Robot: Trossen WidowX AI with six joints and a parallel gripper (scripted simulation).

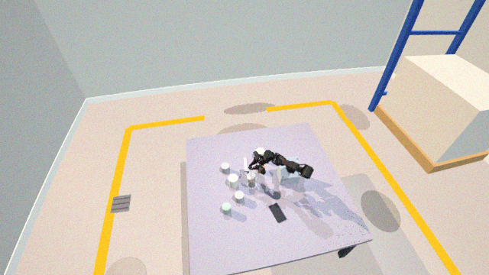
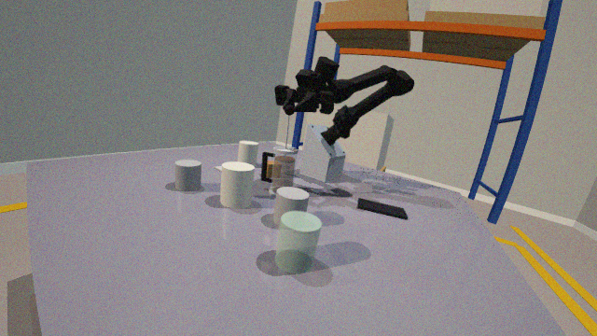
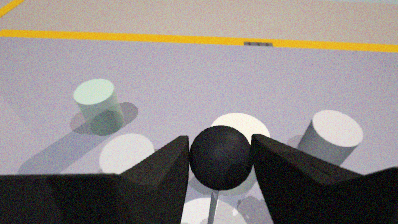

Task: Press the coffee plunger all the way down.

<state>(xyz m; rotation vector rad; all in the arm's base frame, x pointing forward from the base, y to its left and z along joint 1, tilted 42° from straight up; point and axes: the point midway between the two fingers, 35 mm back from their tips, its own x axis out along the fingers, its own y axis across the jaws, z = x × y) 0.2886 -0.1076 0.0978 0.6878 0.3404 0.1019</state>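
Now: gripper tip 10 mm past the coffee press, 10 mm to the left of it and 120 mm above it. From my gripper tip the other things lie so: black flat slab (140 mm behind, 290 mm to the left, 240 mm below).
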